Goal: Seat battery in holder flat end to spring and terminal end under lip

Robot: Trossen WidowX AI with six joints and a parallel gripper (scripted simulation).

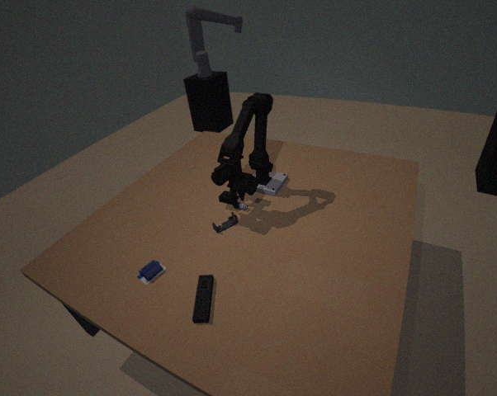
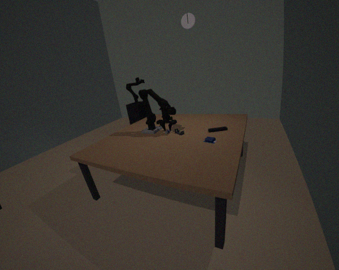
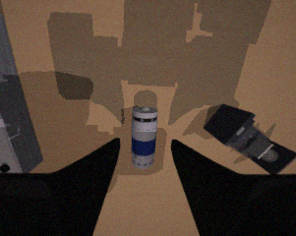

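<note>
Right now the battery is 1 cm below my gripper tip. Also, from my gripper tip: black bar (43 cm ahead, 14 cm to the left, 1 cm below); white pack (43 cm ahead, 9 cm to the right, 1 cm below).
</note>
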